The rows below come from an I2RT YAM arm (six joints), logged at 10 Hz.
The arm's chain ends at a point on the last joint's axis. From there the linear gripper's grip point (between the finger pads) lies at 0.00 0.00 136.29 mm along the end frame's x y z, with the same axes.
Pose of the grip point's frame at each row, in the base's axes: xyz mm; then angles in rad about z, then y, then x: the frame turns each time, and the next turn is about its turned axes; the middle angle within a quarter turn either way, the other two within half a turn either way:
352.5, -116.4, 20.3, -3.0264, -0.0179, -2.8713
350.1, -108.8, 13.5, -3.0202, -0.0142, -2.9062
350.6, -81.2, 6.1, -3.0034, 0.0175, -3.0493
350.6, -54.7, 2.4, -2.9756, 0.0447, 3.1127
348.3, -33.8, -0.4, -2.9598, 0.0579, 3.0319
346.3, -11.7, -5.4, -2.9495, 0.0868, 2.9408
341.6, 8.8, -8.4, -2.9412, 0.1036, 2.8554
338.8, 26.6, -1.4, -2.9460, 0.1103, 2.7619
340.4, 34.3, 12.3, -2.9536, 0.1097, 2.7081
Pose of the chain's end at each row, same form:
350.7, -80.0, 151.6, -3.0264, -0.0179, -2.8713
348.1, -77.0, 146.0, -3.0202, -0.0142, -2.9062
346.5, -69.1, 141.8, -3.0034, 0.0175, -3.0493
345.2, -59.6, 138.5, -2.9756, 0.0447, 3.1127
343.3, -49.9, 134.8, -2.9598, 0.0579, 3.0319
340.1, -40.6, 127.6, -2.9495, 0.0868, 2.9408
336.0, -31.6, 121.6, -2.9412, 0.1036, 2.8554
334.9, -25.7, 124.4, -2.9460, 0.1103, 2.7619
337.8, -24.5, 135.2, -2.9536, 0.1097, 2.7081

